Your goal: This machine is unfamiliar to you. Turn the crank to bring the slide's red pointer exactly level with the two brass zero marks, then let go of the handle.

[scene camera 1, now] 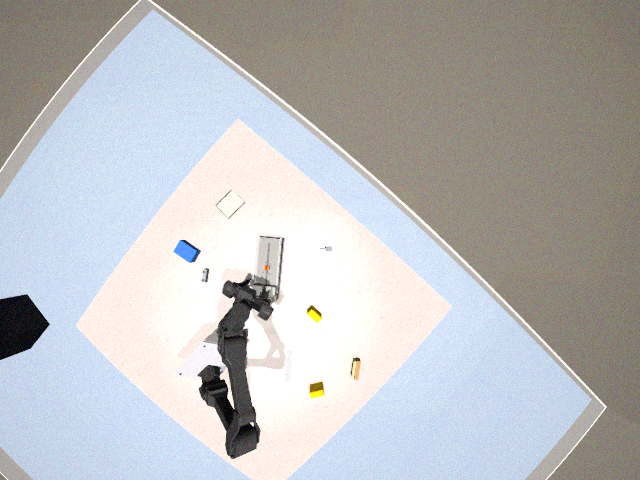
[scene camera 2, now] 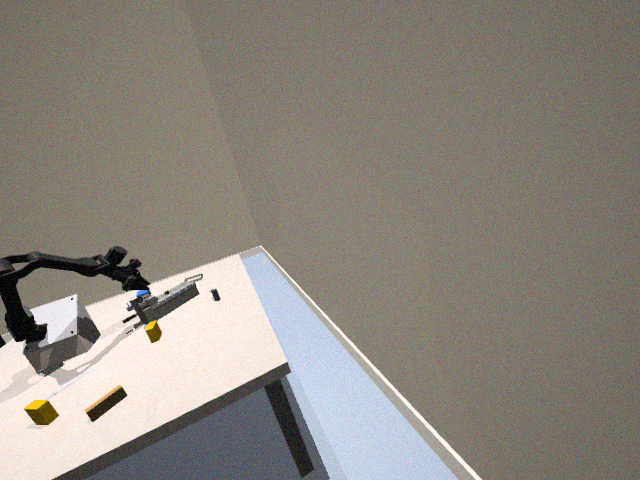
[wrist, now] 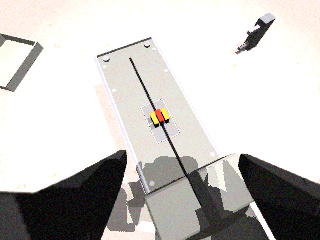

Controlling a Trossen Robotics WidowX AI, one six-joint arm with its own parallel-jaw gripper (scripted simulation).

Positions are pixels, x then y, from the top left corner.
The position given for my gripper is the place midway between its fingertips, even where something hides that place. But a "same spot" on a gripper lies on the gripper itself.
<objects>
My gripper shows in scene camera 1, in scene camera 2 and in the wrist view (182, 157). One and the same spot on my gripper: (scene camera 1: 241, 292) is (scene camera 2: 134, 260).
</objects>
